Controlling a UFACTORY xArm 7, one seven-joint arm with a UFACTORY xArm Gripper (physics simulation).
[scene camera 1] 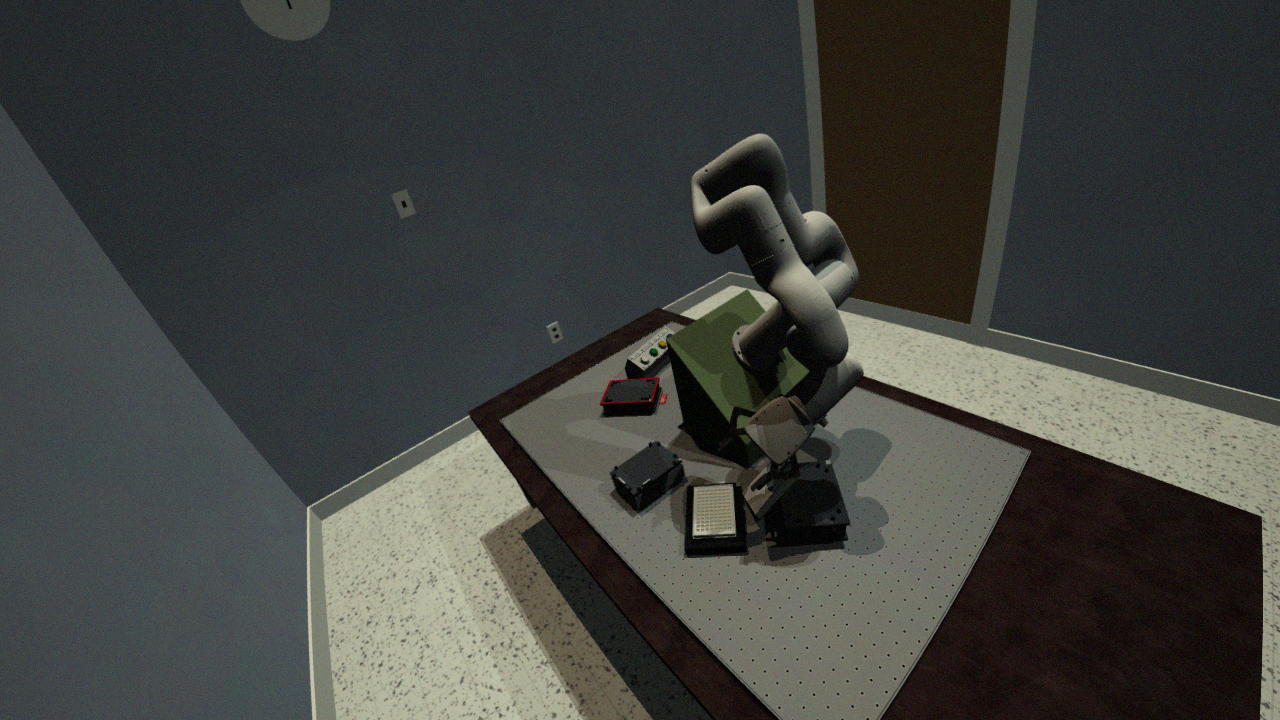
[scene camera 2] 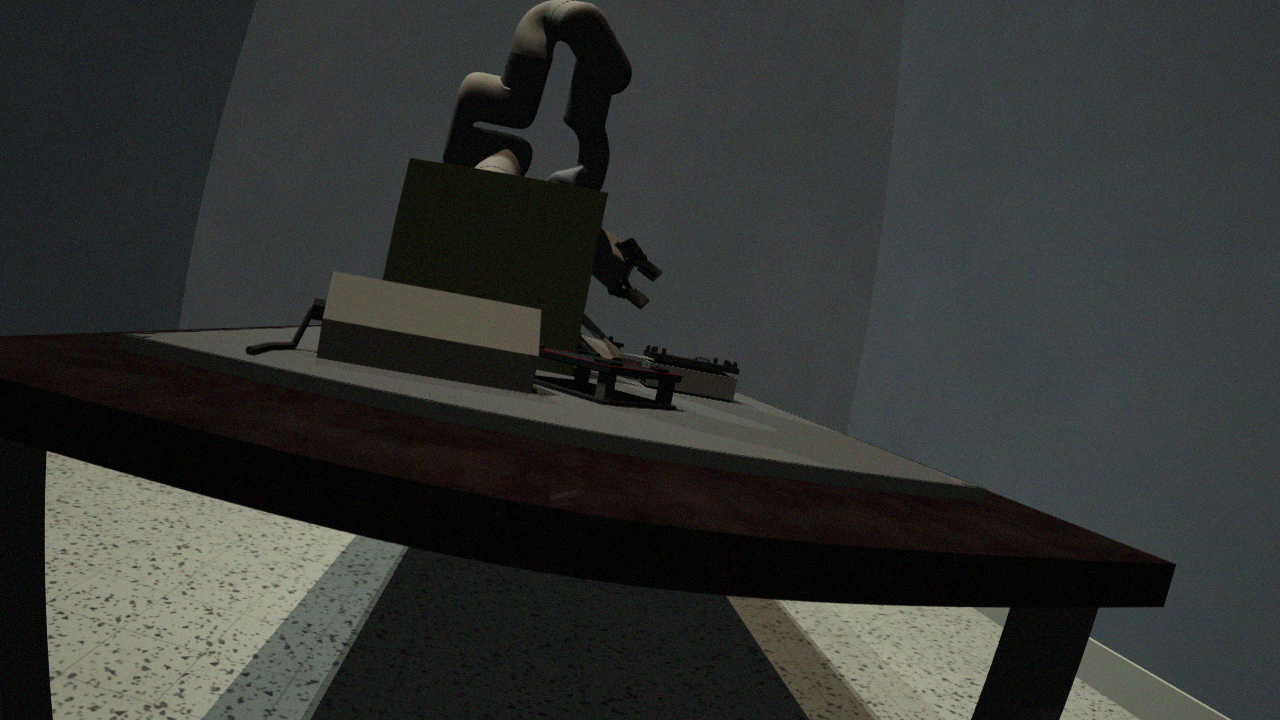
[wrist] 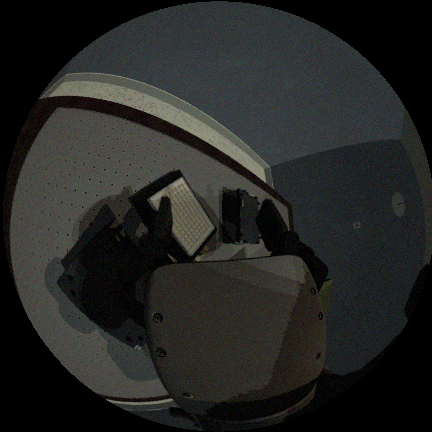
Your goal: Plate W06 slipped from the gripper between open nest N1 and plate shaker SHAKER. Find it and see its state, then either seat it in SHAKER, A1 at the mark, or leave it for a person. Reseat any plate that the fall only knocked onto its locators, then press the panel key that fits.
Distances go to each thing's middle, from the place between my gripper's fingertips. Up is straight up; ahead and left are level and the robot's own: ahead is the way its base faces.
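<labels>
The shaker point(scene camera 1: 645, 475) is there, and I see it 14 cm below my hand, 24 cm to the right of it and 8 cm ahead of it.
</labels>
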